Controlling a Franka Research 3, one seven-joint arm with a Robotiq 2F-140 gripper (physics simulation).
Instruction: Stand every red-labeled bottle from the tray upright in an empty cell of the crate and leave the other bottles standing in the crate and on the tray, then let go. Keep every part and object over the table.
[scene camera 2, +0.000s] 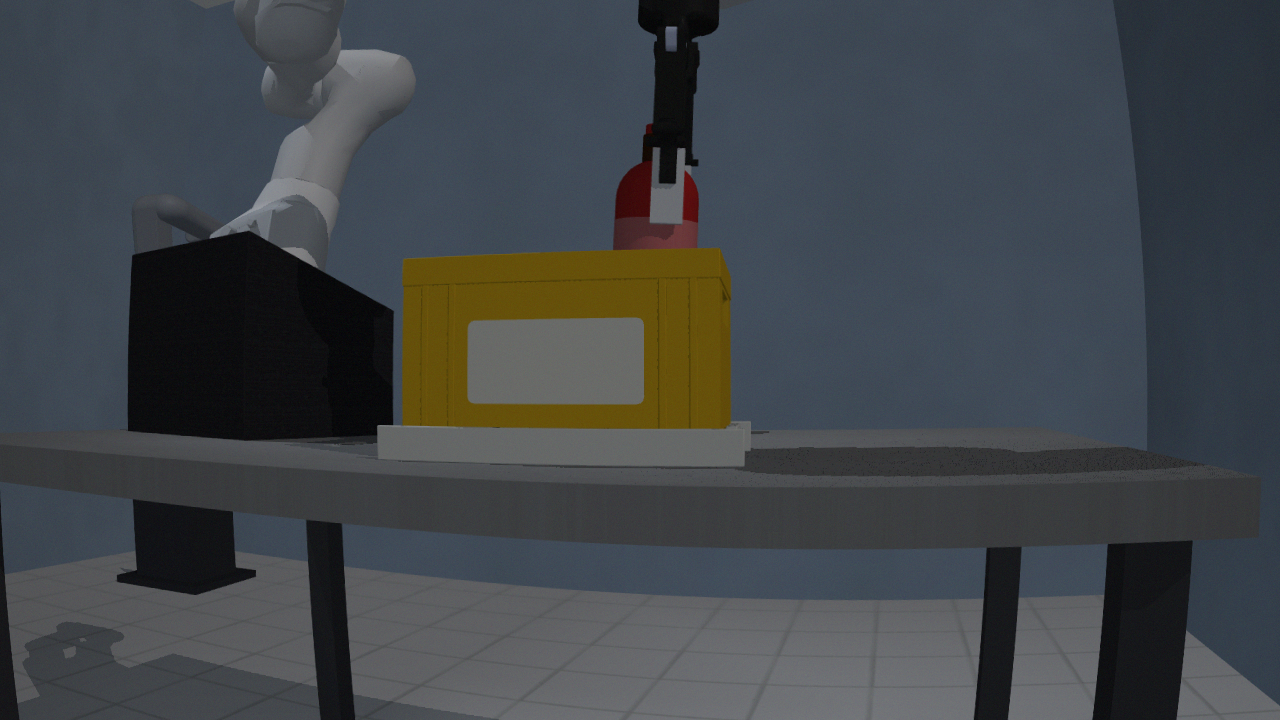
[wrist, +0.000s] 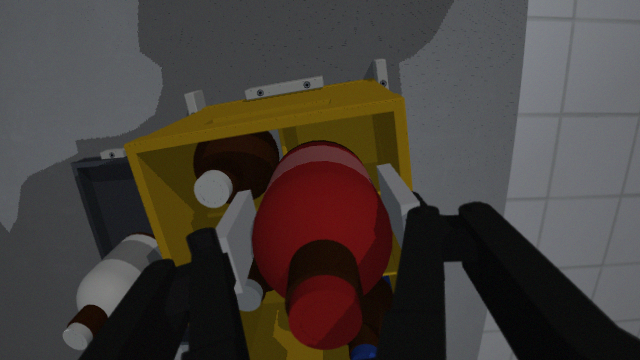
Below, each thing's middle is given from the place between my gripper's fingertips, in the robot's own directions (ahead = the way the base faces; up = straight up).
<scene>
Now: hand 20 mm below the red-labeled bottle (scene camera 2: 632, 231) and 10 mm past it. Round my hand: white guide strip (scene camera 2: 486, 445) (190 mm below, 90 mm behind, 70 mm to the right).
</scene>
